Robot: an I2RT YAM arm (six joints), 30 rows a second.
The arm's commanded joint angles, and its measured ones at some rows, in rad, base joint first. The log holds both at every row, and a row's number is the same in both.
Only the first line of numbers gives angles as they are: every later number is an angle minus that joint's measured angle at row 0.
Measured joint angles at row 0:
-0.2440 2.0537 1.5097 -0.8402 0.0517 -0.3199
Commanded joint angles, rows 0 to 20:
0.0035 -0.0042 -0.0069 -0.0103 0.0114 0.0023
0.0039 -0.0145 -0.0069 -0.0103 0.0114 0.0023
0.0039 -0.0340 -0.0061 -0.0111 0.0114 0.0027
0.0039 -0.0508 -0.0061 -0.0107 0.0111 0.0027
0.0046 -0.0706 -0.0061 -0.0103 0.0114 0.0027
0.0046 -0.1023 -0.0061 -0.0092 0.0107 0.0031
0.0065 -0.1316 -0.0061 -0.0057 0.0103 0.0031
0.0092 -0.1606 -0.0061 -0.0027 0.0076 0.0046
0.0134 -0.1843 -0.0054 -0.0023 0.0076 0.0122
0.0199 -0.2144 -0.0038 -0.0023 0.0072 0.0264
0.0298 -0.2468 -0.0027 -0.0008 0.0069 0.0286
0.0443 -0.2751 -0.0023 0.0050 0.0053 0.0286
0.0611 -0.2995 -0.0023 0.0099 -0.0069 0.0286
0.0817 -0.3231 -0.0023 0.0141 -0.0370 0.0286
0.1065 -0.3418 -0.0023 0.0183 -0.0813 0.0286
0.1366 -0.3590 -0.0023 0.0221 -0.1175 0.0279
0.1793 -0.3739 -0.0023 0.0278 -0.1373 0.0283
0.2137 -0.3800 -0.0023 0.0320 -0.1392 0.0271
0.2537 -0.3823 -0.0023 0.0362 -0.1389 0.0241
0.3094 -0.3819 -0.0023 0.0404 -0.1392 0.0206
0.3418 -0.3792 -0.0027 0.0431 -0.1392 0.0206
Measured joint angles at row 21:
0.2316 -0.3636 -0.0034 0.0347 -0.0988 0.0092
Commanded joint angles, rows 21 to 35:
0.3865 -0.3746 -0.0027 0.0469 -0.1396 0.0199
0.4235 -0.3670 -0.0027 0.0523 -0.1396 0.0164
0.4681 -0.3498 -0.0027 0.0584 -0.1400 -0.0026
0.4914 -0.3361 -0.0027 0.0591 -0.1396 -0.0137
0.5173 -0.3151 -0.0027 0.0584 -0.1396 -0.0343
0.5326 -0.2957 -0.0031 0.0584 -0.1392 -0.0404
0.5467 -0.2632 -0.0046 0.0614 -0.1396 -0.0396
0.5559 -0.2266 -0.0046 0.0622 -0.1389 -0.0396
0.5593 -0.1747 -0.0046 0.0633 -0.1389 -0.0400
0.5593 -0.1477 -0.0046 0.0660 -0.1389 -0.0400
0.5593 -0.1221 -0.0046 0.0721 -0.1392 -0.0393
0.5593 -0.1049 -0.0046 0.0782 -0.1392 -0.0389
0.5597 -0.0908 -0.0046 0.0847 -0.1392 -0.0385
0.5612 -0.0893 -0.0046 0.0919 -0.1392 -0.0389
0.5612 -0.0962 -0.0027 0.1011 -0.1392 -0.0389
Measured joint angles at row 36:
0.5585 -0.0851 -0.0057 0.0816 -0.1328 -0.0332
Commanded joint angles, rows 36 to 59:
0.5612 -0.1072 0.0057 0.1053 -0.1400 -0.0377
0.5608 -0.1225 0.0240 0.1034 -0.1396 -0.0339
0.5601 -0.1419 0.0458 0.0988 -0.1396 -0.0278
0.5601 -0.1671 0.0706 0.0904 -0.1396 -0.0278
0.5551 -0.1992 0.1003 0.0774 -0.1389 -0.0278
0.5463 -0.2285 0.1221 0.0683 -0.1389 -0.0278
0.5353 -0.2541 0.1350 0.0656 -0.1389 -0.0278
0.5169 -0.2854 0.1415 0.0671 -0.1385 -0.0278
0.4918 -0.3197 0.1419 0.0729 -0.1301 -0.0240
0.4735 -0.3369 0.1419 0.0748 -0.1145 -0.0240
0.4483 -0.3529 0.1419 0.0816 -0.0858 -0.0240
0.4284 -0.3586 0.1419 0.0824 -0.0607 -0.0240
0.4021 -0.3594 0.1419 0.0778 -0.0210 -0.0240
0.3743 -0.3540 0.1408 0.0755 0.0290 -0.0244
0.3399 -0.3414 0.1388 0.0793 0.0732 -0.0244
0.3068 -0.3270 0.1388 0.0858 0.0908 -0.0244
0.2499 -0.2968 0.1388 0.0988 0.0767 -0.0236
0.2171 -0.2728 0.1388 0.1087 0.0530 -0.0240
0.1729 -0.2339 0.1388 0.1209 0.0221 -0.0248
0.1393 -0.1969 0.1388 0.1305 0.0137 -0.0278
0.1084 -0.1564 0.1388 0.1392 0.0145 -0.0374
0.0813 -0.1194 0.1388 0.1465 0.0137 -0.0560
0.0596 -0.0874 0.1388 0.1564 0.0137 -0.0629
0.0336 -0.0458 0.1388 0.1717 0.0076 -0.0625
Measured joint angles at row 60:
0.0924 -0.1454 0.1446 0.1492 0.0217 -0.0393
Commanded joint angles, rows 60 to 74:
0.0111 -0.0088 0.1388 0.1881 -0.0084 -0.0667
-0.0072 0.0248 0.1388 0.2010 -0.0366 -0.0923
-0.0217 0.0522 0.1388 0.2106 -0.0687 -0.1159
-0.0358 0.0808 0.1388 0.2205 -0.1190 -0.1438
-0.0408 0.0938 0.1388 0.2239 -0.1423 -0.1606
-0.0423 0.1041 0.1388 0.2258 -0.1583 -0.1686
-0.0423 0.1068 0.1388 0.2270 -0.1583 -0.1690
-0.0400 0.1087 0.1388 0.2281 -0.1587 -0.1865
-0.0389 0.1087 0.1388 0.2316 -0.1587 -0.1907
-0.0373 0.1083 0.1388 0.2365 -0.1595 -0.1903
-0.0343 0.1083 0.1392 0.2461 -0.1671 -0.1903
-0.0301 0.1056 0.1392 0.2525 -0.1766 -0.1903
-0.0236 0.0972 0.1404 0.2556 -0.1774 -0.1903
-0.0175 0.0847 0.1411 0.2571 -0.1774 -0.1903
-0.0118 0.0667 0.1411 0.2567 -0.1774 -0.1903
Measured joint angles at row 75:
-0.0362 0.1064 0.1411 0.2506 -0.1446 -0.1716
